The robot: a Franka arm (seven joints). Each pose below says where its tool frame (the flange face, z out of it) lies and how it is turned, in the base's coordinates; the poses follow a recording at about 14 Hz.
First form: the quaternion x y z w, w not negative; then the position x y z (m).
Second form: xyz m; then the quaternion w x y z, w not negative. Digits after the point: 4 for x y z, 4 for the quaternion.
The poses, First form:
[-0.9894 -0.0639 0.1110 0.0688 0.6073 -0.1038 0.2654]
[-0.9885 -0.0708 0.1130 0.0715 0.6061 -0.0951 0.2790]
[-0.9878 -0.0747 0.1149 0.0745 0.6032 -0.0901 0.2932]
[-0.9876 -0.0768 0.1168 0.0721 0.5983 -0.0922 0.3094]
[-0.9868 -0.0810 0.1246 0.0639 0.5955 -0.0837 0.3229]
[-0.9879 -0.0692 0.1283 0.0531 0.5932 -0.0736 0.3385]
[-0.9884 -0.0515 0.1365 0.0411 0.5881 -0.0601 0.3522]
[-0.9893 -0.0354 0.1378 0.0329 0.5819 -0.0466 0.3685]
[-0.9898 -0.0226 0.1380 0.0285 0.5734 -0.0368 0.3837]
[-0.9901 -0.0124 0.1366 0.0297 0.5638 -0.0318 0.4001]
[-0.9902 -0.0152 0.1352 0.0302 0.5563 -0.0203 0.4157]
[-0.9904 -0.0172 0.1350 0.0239 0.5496 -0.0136 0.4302]
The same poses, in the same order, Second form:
[0.6073 -0.1038 0.2654 0.0688 -0.9894 -0.0639 0.1110]
[0.6061 -0.0951 0.2790 0.0715 -0.9885 -0.0708 0.1130]
[0.6032 -0.0901 0.2932 0.0745 -0.9878 -0.0747 0.1149]
[0.5983 -0.0922 0.3094 0.0721 -0.9876 -0.0768 0.1168]
[0.5955 -0.0837 0.3229 0.0639 -0.9868 -0.0810 0.1246]
[0.5932 -0.0736 0.3385 0.0531 -0.9879 -0.0692 0.1283]
[0.5881 -0.0601 0.3522 0.0411 -0.9884 -0.0515 0.1365]
[0.5819 -0.0466 0.3685 0.0329 -0.9893 -0.0354 0.1378]
[0.5734 -0.0368 0.3837 0.0285 -0.9898 -0.0226 0.1380]
[0.5638 -0.0318 0.4001 0.0297 -0.9901 -0.0124 0.1366]
[0.5563 -0.0203 0.4157 0.0302 -0.9902 -0.0152 0.1352]
[0.5496 -0.0136 0.4302 0.0239 -0.9904 -0.0172 0.1350]

